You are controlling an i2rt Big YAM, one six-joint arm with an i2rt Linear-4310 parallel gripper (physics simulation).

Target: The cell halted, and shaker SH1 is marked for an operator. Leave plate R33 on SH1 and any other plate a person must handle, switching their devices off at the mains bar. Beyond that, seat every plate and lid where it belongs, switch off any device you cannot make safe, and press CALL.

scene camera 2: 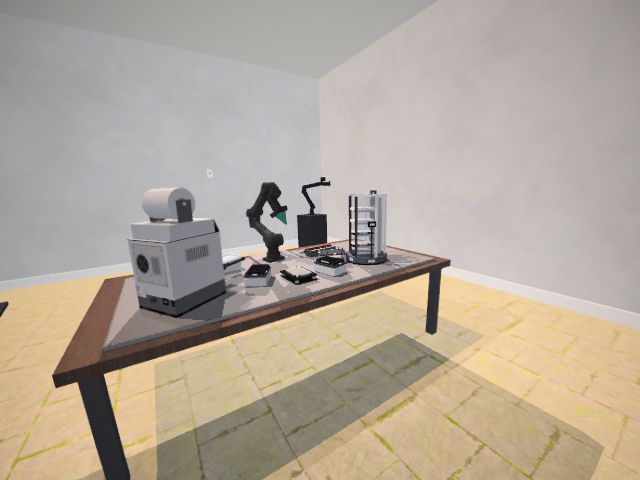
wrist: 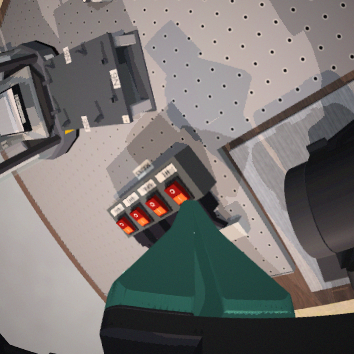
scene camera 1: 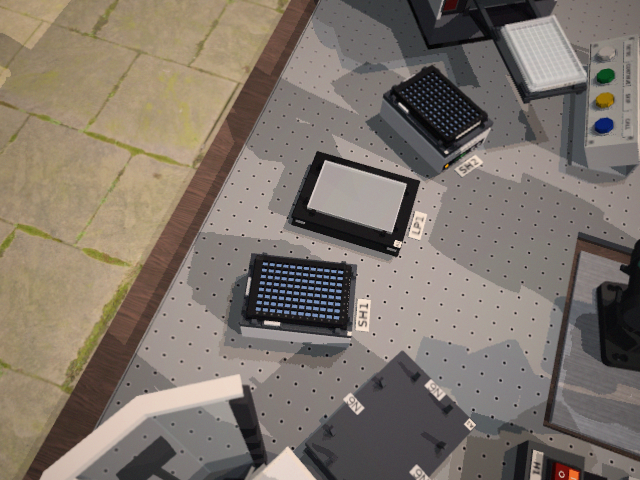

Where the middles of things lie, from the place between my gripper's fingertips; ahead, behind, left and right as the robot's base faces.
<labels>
The grey lid [scene camera 1: 373,201] lies 290 mm ahead of my hand, 200 mm below it and 160 mm to the right of it. From my hand the other things lie so: white plate [scene camera 1: 544,56]: 410 mm to the right, 120 mm below, 50 mm ahead; plate hotel tower [scene camera 2: 370,212]: 340 mm to the left, 340 mm ahead, 20 mm below.
</labels>
